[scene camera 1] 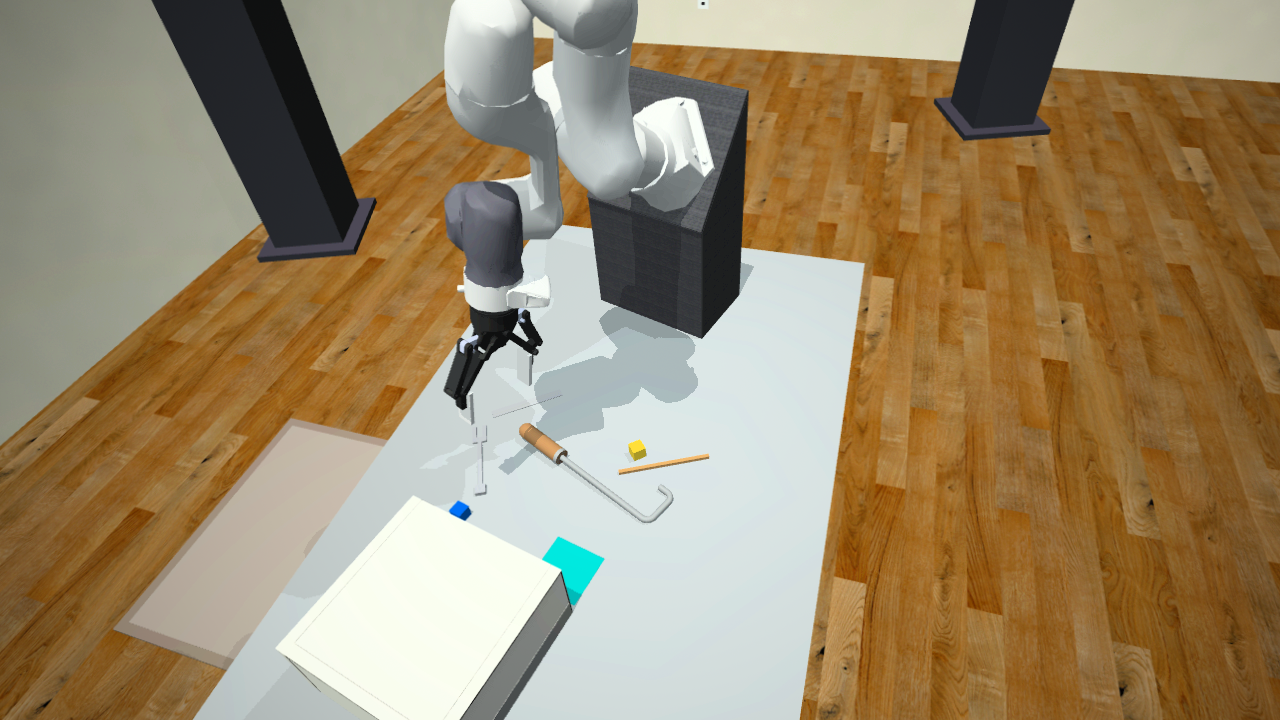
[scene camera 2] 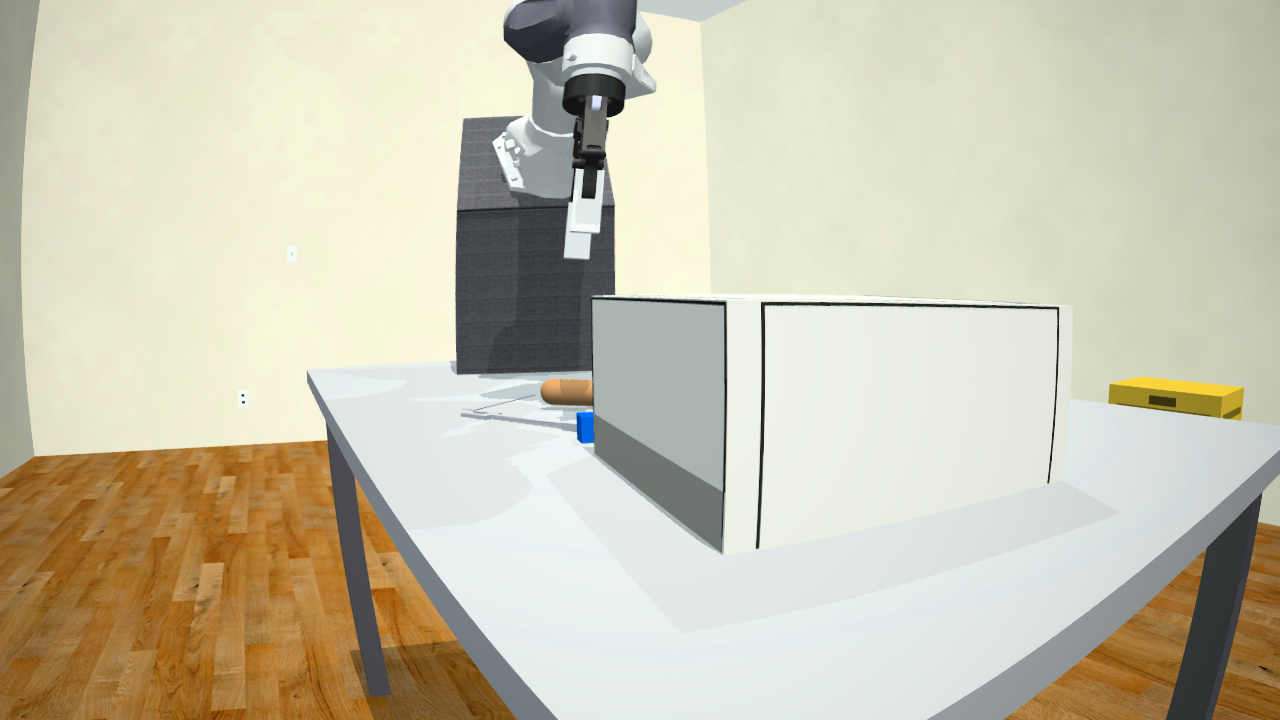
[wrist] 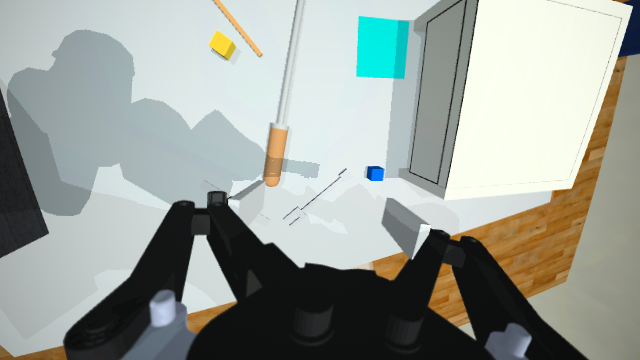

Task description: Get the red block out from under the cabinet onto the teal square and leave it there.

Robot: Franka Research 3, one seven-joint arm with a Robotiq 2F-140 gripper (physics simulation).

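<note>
The white cabinet [scene camera 1: 425, 608] [scene camera 2: 904, 420] [wrist: 535, 100] stands on the table. The red block does not show in any view. The teal square [scene camera 1: 573, 565] [wrist: 381, 47] lies on the table beside the cabinet's near side in the wrist view. A hook tool with a wooden handle [scene camera 1: 542, 442] [scene camera 2: 567, 391] [wrist: 276, 152] and a bent metal rod [scene camera 1: 608, 485] [wrist: 291, 62] lies on the table. My gripper [scene camera 1: 501, 389] [scene camera 2: 581, 232] [wrist: 325, 202] is open and empty, above the table near the handle's end.
A blue block [scene camera 1: 459, 510] [scene camera 2: 585, 427] [wrist: 375, 173] lies near the cabinet's corner. A thin grey tool [scene camera 1: 481, 461] [wrist: 322, 192] lies near the handle. A yellow block [scene camera 1: 636, 449] [wrist: 222, 45] and an orange stick [scene camera 1: 664, 463] [wrist: 240, 29] lie beyond the hook tool.
</note>
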